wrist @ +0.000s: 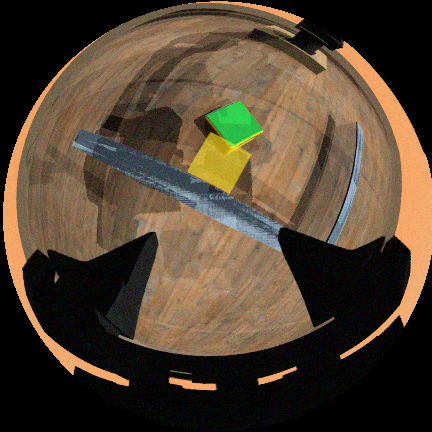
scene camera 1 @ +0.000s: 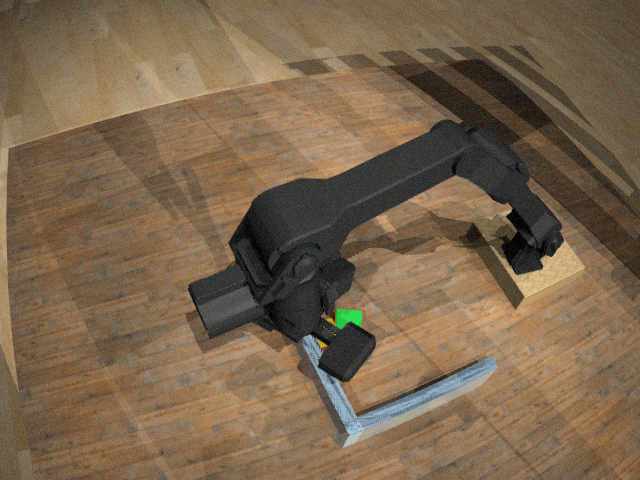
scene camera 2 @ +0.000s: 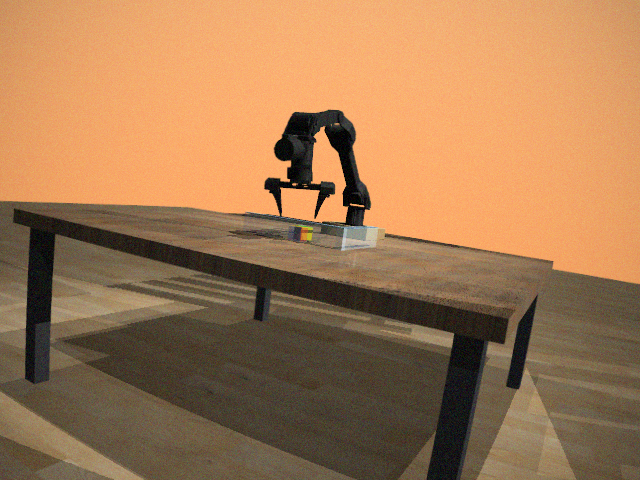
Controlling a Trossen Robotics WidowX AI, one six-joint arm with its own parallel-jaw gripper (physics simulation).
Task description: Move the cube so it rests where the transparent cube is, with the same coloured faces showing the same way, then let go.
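Seen in the pictures: gripper, fingertip midpoint: (wrist: 218,236) (scene camera 1: 299,347) (scene camera 2: 297,217); arm's base at its link origin: (scene camera 1: 522,257) (scene camera 2: 354,225).
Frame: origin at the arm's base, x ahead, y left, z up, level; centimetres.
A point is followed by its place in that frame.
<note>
The solid cube (scene camera 1: 349,317) @(x 33.3, y 4.4, z -0.2 cm) (wrist: 234,123) @(x 33.7, y 5.0, z -0.2 cm) sits on the table with its green face up; a thin yellow side shows in the wrist view. The transparent cube (wrist: 219,164) @(x 37.6, y 6.4, z -0.2 cm) has a yellow top and stands close beside it, at the long blue-grey wall, turned at a different angle. In scene camera 1, the arm partly hides both. In scene camera 2, coloured cube faces (scene camera 2: 306,233) show through the clear wall, and I cannot separate the two cubes. My gripper (scene camera 2: 298,215) @(x 41.9, y 9.2, z 2.6 cm) (wrist: 218,236) @(x 41.9, y 9.2, z 2.6 cm) is open and empty, above the cubes' height; in the wrist view, its fingertips flank the long wall.
A low L-shaped wall has a long piece (scene camera 1: 330,382) @(x 39.2, y 14.6, z 1.9 cm) (wrist: 150,172) @(x 41.2, y 2.7, z 1.8 cm) beside the cubes and a shorter piece (scene camera 1: 423,396) @(x 27.7, y 19.7, z 1.9 cm) (wrist: 352,185) @(x 27.9, y 19.5, z 1.8 cm) at its end. The arm's base stands on a pale block (scene camera 1: 560,266) @(x -7.4, y 3.5, z 0.0 cm) (scene camera 2: 381,234) @(x -10.0, y 5.5, z -2.2 cm). The wooden table (scene camera 1: 129,310) @(x 65.2, y -4.6, z -4.1 cm) (scene camera 2: 439,279) @(x 50.5, y 55.9, z -4.1 cm) bears everything.
</note>
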